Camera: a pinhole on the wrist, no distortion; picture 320 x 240 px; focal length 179.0 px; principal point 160.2 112.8 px. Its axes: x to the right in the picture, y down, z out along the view. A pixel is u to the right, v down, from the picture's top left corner.
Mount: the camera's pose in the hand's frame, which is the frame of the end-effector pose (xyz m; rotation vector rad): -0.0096 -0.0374 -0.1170 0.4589 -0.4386 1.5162
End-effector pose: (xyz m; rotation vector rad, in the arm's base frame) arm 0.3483 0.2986 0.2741 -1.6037 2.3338 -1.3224
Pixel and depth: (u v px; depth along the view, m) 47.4 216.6 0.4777
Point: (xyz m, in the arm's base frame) 0.9555 0.3778 0.4248
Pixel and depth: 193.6 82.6 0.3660
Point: 0.5585 0.0929 0.2670
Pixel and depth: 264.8 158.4 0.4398
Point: 0.6234 0.1348 0.0115
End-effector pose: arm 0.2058 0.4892 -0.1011 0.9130 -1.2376 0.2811
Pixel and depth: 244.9 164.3 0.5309
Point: -0.0961 0.1216 -0.2712
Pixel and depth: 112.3 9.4 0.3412
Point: 0.3825 0.1624 -0.0591
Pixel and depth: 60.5 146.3 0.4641
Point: 0.4043 0.1000 -0.4045
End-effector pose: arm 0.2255 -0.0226 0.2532 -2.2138 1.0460 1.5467
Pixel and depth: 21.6 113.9 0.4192
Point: 0.5432 0.3988 0.1349
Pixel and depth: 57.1 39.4 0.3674
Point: 0.4774 0.2566 0.0150
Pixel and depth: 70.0 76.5 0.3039
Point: 0.4193 0.2221 0.1190
